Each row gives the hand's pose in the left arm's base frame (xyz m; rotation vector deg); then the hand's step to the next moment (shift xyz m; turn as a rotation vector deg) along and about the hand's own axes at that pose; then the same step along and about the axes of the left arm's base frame.
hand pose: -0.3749 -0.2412 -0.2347 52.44 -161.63 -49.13
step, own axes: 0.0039 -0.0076 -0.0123 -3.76 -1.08 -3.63
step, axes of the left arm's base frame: 0.0034 -0.0133 0.0060 4.44 -0.41 2.93
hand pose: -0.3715 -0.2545 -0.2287 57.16 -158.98 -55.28
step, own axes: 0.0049 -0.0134 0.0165 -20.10 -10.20 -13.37
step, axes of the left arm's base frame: -0.0002 -0.0019 -0.0217 24.81 -1.58 8.29
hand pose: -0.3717 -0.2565 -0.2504 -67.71 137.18 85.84
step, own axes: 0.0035 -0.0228 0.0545 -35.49 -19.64 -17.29
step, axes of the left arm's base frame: -0.0050 0.0362 -0.0465 42.86 1.85 10.17
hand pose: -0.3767 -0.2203 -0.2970 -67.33 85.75 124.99
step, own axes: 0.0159 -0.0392 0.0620 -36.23 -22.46 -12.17
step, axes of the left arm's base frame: -0.0164 0.0675 -0.0286 42.59 7.71 9.59
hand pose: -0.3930 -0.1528 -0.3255 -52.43 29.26 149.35
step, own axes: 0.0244 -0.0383 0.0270 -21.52 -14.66 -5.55
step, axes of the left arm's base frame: -0.0163 0.0500 -0.0046 24.96 6.47 6.63
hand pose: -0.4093 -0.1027 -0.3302 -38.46 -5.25 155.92
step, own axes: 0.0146 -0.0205 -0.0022 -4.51 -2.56 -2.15
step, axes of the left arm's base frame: -0.0049 0.0242 -0.0055 5.53 0.86 0.44
